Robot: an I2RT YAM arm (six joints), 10 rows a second.
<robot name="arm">
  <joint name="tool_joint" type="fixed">
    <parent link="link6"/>
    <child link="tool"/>
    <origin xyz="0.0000 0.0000 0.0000" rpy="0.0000 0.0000 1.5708"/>
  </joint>
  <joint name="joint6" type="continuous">
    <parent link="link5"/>
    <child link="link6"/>
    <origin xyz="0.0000 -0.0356 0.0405" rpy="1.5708 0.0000 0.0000"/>
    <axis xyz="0 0 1"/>
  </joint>
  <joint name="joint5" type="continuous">
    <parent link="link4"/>
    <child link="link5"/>
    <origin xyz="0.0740 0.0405 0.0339" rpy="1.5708 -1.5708 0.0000"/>
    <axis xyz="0 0 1"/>
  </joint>
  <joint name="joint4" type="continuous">
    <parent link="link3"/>
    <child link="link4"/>
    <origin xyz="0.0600 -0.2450 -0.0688" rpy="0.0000 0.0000 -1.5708"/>
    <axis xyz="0 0 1"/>
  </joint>
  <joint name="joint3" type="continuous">
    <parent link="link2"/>
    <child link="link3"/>
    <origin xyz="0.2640 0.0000 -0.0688" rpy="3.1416 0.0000 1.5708"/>
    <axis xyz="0 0 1"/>
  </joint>
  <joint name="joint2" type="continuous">
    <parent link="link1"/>
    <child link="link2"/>
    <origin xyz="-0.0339 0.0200 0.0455" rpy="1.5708 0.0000 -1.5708"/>
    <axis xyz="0 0 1"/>
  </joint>
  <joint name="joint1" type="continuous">
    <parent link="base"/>
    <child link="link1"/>
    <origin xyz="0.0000 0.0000 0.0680" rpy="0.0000 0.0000 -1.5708"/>
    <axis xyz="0 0 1"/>
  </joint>
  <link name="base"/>
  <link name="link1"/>
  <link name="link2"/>
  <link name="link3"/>
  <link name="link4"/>
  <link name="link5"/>
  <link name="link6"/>
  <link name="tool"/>
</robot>
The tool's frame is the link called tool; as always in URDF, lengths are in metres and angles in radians. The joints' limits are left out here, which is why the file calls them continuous.
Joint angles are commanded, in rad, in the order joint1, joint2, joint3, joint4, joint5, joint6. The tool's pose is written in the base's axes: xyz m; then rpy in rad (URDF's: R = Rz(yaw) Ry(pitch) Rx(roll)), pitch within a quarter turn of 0, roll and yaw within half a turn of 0. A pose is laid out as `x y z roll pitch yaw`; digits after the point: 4 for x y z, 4 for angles.
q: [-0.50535 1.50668 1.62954 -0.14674 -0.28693 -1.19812]
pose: 0.3085 -0.1592 0.4639 -1.5955 0.3793 -1.7983
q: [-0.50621 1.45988 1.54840 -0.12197 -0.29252 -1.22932]
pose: 0.3002 -0.1547 0.4537 -1.6049 0.3509 -1.7961
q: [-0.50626 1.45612 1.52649 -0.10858 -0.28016 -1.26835]
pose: 0.3005 -0.1553 0.4487 -1.6094 0.3128 -1.8086
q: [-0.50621 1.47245 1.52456 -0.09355 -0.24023 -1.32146]
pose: 0.3051 -0.1594 0.4444 -1.6124 0.2590 -1.8473
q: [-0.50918 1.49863 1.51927 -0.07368 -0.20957 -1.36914]
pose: 0.3121 -0.1658 0.4361 -1.6239 0.2124 -1.8813
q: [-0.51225 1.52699 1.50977 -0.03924 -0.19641 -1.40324]
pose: 0.3200 -0.1720 0.4269 -1.6271 0.1783 -1.8963
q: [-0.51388 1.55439 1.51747 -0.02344 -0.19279 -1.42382]
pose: 0.3268 -0.1767 0.4218 -1.6308 0.1583 -1.9010
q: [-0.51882 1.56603 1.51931 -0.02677 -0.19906 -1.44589]
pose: 0.3290 -0.1798 0.4180 -1.6435 0.1391 -1.9001
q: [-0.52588 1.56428 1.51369 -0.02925 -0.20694 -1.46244]
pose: 0.3276 -0.1817 0.4163 -1.6495 0.1244 -1.8989
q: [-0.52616 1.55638 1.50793 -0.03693 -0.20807 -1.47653]
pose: 0.3256 -0.1806 0.4163 -1.6549 0.1116 -1.8975
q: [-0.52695 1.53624 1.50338 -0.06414 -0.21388 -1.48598]
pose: 0.3201 -0.1775 0.4187 -1.6661 0.1050 -1.8929
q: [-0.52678 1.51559 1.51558 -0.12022 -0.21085 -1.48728]
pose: 0.3136 -0.1738 0.4240 -1.6890 0.1080 -1.8981
